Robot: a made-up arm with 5 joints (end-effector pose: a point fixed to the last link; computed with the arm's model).
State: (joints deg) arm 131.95 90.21 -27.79 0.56 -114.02
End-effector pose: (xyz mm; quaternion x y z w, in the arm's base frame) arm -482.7 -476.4 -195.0 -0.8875 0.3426 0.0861 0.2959
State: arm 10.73 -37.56 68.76 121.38 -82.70
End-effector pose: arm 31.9 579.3 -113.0 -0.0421 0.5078 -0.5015 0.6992
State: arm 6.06 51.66 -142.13 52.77 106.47
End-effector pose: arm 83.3 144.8 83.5 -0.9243 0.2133 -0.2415 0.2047
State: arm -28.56 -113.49 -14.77 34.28 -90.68
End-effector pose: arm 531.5 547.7 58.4 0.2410 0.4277 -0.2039 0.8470
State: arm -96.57 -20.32 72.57 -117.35 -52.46
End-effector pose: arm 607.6 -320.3 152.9 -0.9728 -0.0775 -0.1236 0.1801
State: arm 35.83 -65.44 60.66 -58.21 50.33
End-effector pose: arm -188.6 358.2 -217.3 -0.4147 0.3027 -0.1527 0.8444
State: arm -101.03 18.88 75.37 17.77 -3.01
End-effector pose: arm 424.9 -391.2 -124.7 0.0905 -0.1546 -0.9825 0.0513
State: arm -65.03 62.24 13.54 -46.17 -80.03
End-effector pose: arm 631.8 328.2 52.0 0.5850 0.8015 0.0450 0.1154
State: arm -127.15 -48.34 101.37 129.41 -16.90
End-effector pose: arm 417.6 -574.6 -93.7 -0.7424 0.0900 0.3861 0.5401
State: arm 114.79 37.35 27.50 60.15 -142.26
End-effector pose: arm -625.7 -262.5 199.6 0.6579 -0.5283 0.2940 0.4490
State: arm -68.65 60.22 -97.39 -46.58 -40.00
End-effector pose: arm 527.1 349.6 -202.6 -0.2152 -0.6190 0.4977 0.5682
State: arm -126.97 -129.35 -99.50 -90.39 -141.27
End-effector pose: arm 139.3 -376.2 325.9 0.4533 0.2186 0.7034 0.5020
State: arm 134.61 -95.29 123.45 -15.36 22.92
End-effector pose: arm -125.8 -262.9 49.9 -0.5771 -0.4201 0.0275 0.6998
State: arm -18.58 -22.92 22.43 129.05 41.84
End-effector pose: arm 221.0 764.7 309.3 -0.3417 -0.9308 0.0339 0.1250
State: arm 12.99 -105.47 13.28 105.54 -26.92
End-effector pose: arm -110.7 740.5 259.3 0.1390 -0.9833 0.1158 0.0225
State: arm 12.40 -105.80 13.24 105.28 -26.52
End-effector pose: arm -101.6 742.0 260.6 0.1340 -0.9838 0.1157 0.0272
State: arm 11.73 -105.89 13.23 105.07 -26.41
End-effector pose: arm -93.0 743.1 260.7 0.1284 -0.9846 0.1154 0.0278
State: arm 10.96 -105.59 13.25 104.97 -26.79
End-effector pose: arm -85.2 743.5 259.0 0.1220 -0.9856 0.1147 0.0218
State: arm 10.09 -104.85 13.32 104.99 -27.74
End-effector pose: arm -78.7 743.2 255.0 0.1149 -0.9868 0.1138 0.0082
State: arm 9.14 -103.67 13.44 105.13 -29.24
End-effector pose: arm -73.4 742.3 248.6 -0.1071 0.9877 -0.1129 0.0129
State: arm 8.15 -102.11 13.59 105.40 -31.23
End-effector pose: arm -69.2 740.9 239.8 -0.0990 0.9879 -0.1122 0.0403
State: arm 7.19 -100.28 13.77 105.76 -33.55
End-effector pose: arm -66.0 739.1 229.2 -0.0911 0.9869 -0.1120 0.0722
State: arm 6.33 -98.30 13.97 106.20 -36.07
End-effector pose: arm -63.9 737.3 217.2 -0.0841 0.9844 -0.1122 0.1064
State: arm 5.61 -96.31 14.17 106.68 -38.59
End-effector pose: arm -62.7 735.4 204.8 -0.0781 0.9805 -0.1129 0.1404
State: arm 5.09 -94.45 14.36 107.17 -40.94
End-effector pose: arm -62.5 733.6 192.9 -0.0739 0.9758 -0.1137 0.1717
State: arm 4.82 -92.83 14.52 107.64 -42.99
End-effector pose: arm -63.9 732.0 182.5 -0.0716 0.9707 -0.1143 0.1987
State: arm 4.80 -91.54 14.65 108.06 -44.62
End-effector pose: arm -67.0 730.5 174.1 -0.0715 0.9661 -0.1146 0.2198
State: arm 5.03 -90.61 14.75 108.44 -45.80
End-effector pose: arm -72.0 729.2 168.2 -0.0733 0.9625 -0.1144 0.2347
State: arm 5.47 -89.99 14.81 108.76 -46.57
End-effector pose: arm -78.8 728.0 164.5 -0.0769 0.9600 -0.1136 0.2441
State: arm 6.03 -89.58 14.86 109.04 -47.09
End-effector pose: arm -86.5 726.8 162.1 -0.0814 0.9582 -0.1126 0.2501
